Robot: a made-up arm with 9 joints. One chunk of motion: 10 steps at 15 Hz.
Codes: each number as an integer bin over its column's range. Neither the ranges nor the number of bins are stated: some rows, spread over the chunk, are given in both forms.
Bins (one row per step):
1: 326 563 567 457 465 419 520 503 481
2: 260 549 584 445 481 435 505 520 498
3: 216 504 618 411 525 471 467 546 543
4: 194 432 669 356 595 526 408 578 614
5: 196 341 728 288 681 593 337 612 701
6: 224 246 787 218 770 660 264 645 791
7: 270 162 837 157 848 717 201 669 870
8: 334 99 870 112 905 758 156 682 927
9: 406 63 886 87 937 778 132 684 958
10: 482 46 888 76 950 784 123 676 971
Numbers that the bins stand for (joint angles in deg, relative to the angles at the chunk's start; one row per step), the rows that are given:
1: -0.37 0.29 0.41 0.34 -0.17 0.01 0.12 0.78 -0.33
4: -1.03 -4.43 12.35 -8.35 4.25 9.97 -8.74 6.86 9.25
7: -0.65 -14.16 32.03 -25.48 12.86 27.75 -25.11 14.24 27.70
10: 0.41 -18.34 38.00 -32.46 16.33 33.98 -31.27 14.81 34.98
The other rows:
2: -0.70 -0.22 2.40 -0.69 0.37 1.50 -1.07 2.16 0.89
3: -0.92 -1.84 6.38 -3.62 1.87 4.85 -4.07 4.27 4.14
5: -1.02 -7.71 19.26 -14.21 7.18 16.20 -14.35 9.62 15.52
6: -0.88 -11.14 26.17 -20.23 10.21 22.44 -20.12 12.30 22.01
8: -0.33 -16.43 35.89 -29.36 14.80 31.56 -28.66 15.30 31.81
9: 0.03 -17.73 37.77 -31.51 15.89 33.43 -30.56 15.46 34.05

